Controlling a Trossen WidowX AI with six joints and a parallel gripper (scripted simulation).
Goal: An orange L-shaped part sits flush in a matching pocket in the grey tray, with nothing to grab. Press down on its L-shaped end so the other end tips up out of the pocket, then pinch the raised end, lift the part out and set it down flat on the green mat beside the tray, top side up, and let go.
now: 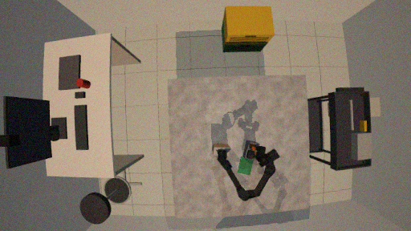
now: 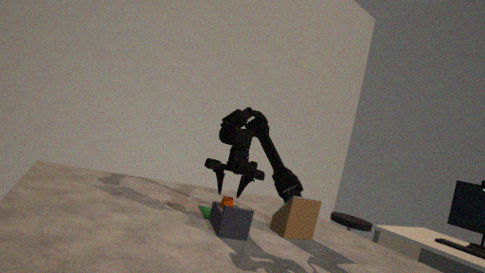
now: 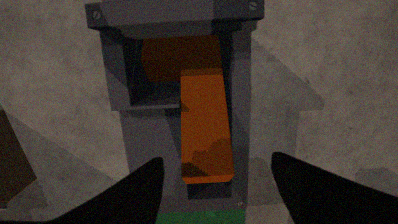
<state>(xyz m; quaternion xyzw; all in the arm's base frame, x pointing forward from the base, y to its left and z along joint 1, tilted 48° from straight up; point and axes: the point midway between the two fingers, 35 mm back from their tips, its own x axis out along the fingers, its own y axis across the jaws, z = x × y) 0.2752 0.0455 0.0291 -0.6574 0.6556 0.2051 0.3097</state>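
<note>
My gripper tip is 6 cm above the orange L-shaped part, 3 cm to the right of it and 2 cm past it. Round my gripper tip: green mat (14 cm to the right, 12 cm below, 4 cm behind).
</note>
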